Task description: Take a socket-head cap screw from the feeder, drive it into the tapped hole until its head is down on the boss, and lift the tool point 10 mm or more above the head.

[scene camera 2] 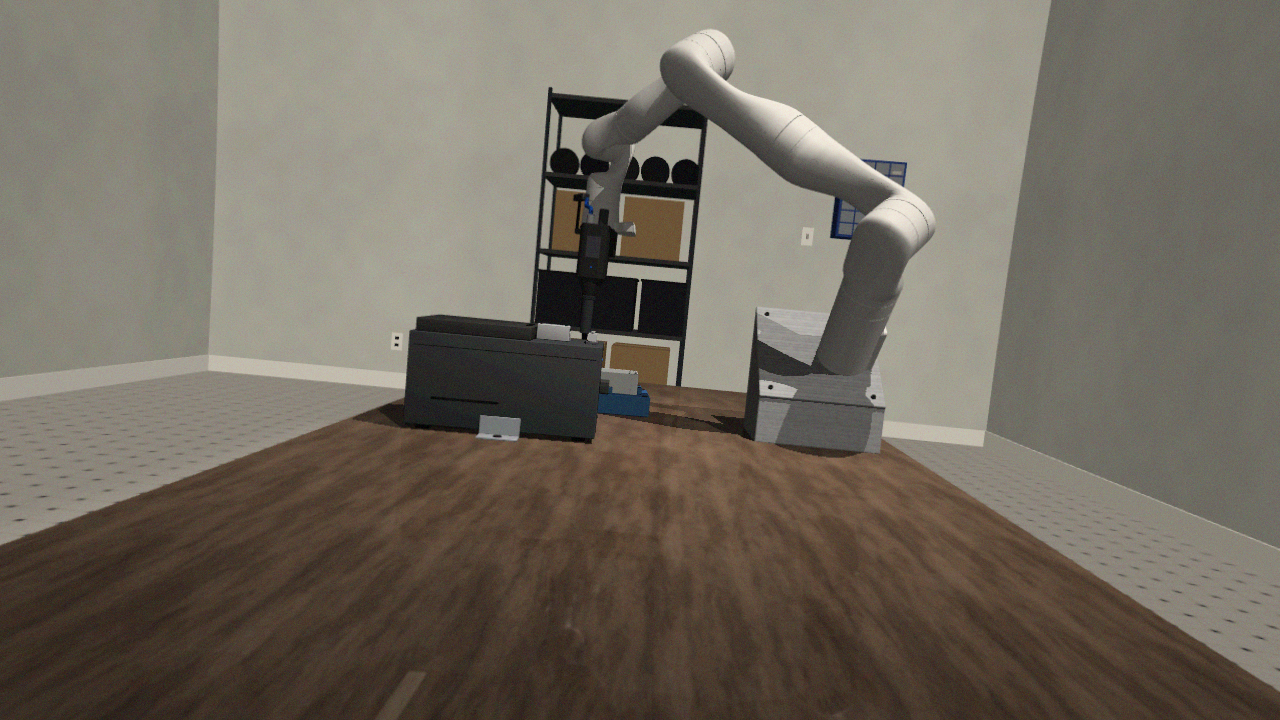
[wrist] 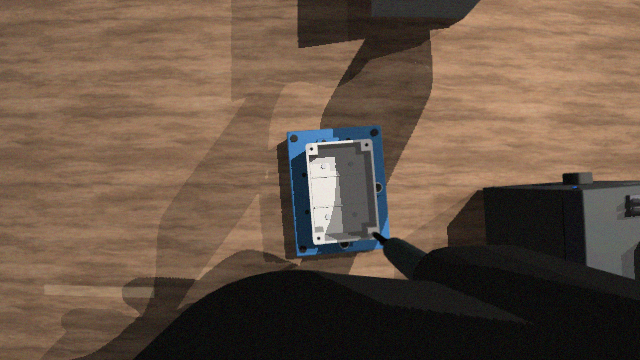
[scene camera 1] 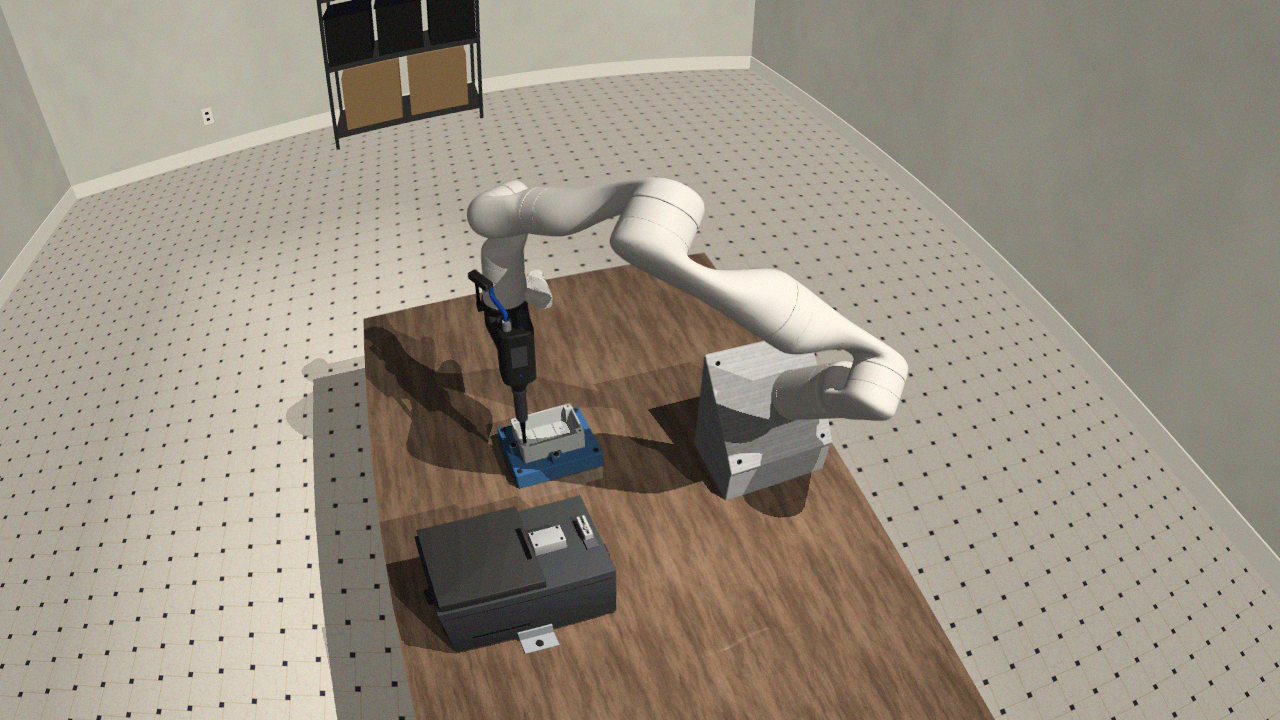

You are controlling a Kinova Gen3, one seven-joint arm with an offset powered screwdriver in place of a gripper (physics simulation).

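Dark screw feeder (scene camera 2: 556, 396), (wrist: 530, 216). Blue fixture (scene camera 1: 581, 459), (scene camera 2: 618, 404), (wrist: 296, 150).
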